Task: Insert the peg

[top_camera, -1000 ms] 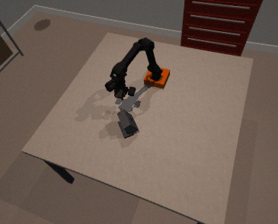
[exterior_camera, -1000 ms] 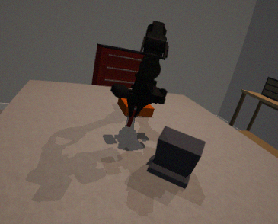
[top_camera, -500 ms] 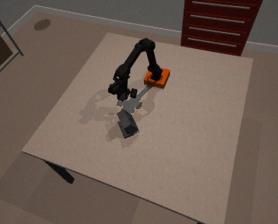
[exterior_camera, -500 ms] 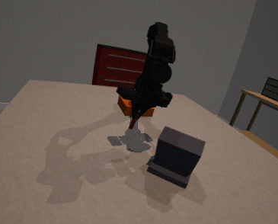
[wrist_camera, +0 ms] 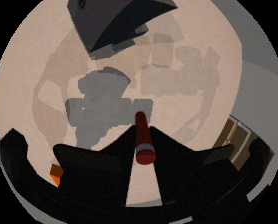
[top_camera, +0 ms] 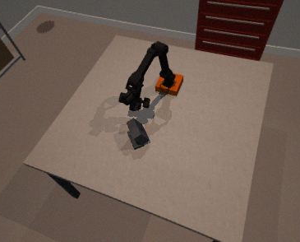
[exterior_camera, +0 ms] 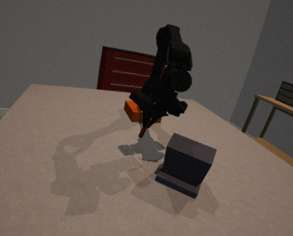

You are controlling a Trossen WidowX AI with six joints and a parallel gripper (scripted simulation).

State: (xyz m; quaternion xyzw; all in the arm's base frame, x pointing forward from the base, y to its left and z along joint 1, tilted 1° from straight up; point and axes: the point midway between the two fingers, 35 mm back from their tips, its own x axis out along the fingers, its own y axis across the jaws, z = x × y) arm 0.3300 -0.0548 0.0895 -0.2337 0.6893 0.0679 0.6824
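Right now the panel is 12 cm to the left of my gripper tip, 12 cm ahead of it and 3 cm below it. Also, from my gripper tip: red peg: 2 cm above.
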